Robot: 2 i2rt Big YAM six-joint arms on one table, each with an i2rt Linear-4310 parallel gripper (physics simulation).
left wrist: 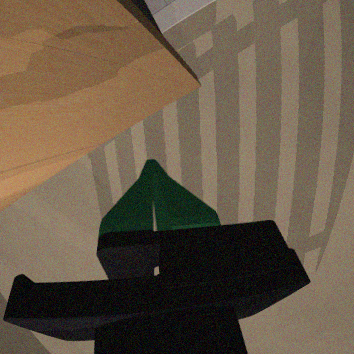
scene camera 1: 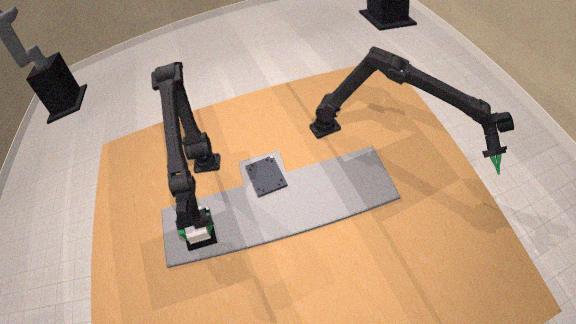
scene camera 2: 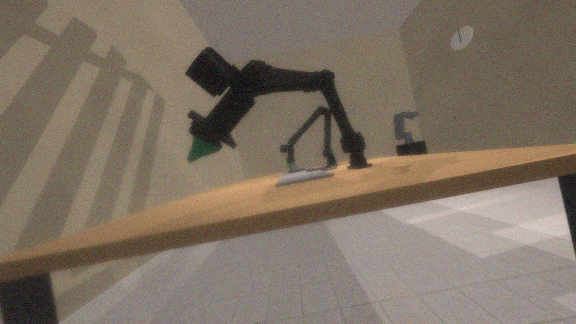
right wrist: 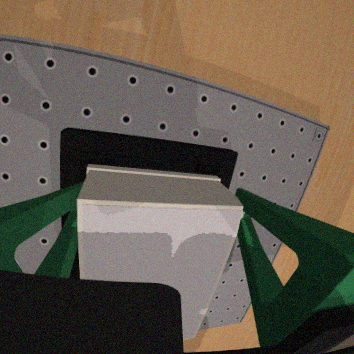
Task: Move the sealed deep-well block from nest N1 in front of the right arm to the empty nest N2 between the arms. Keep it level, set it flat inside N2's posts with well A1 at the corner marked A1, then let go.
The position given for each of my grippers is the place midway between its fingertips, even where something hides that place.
My left gripper (scene camera 2: 188, 160) is shut, holding nothing. My right gripper (right wrist: 162, 194) grips a white deep-well block (right wrist: 133, 224), which still rests on a black nest (right wrist: 78, 147).
